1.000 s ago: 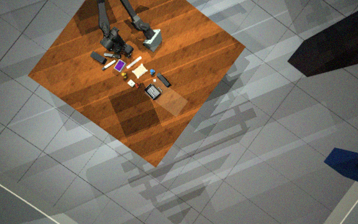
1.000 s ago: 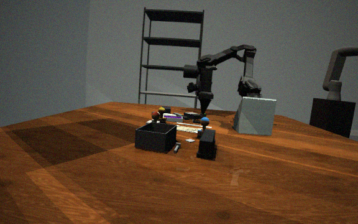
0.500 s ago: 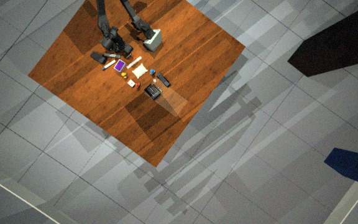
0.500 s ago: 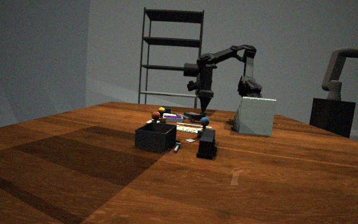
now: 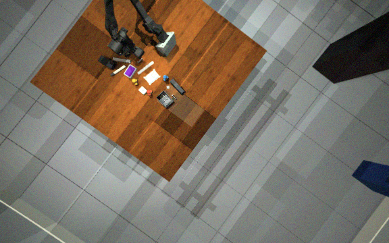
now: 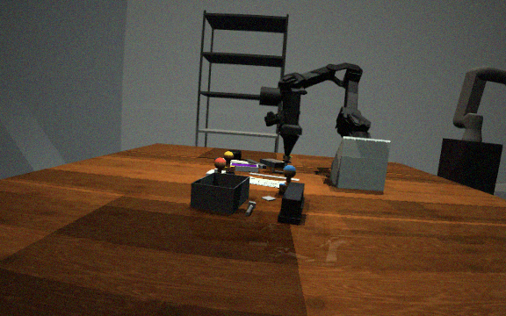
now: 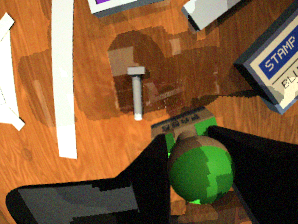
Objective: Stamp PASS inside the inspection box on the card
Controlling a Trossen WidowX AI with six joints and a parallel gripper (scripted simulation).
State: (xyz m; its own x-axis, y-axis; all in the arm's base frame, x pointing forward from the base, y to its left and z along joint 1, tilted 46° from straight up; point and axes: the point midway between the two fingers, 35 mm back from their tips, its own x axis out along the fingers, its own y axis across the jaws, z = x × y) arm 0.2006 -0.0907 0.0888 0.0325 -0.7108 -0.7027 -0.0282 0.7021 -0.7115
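The purple ink pad is 130 mm ahead of my gripper tip, 50 mm below it and 30 mm to the left of it. From my gripper tip the other things lie so: green-knobbed stamp: right at my gripper tip; yellow-knobbed stamp: 170 mm ahead, 120 mm to the left, 30 mm below; cream card: 180 mm to the left, 60 mm below, 60 mm ahead.
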